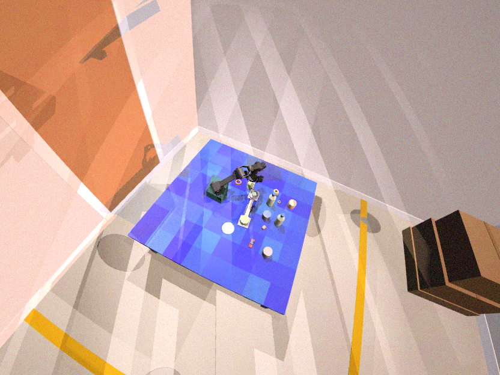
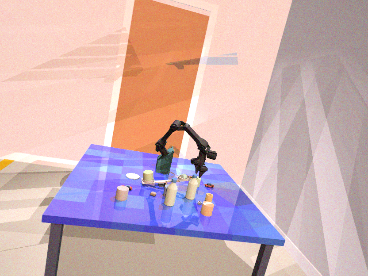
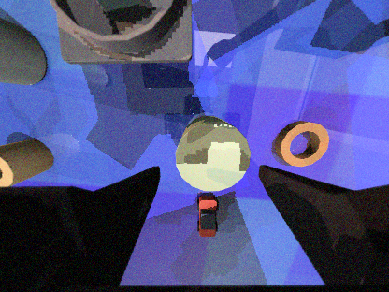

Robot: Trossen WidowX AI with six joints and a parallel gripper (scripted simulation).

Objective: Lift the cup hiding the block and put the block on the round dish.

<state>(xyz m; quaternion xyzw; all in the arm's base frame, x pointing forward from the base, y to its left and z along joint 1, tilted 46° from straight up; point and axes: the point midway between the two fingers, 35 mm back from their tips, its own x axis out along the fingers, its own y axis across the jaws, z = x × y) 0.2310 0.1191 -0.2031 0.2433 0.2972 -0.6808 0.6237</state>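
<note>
Now: gripper tip 40 cm to the left of the olive cup, 7 cm short of it and 2 cm above it. Also, from my gripper tip: balance (25 cm to the right, 7 cm ahead, 6 cm below); round white dish (48 cm to the right, 8 cm below, 3 cm behind); balance beam (25 cm to the right, 7 cm ahead, 4 cm below).
</note>
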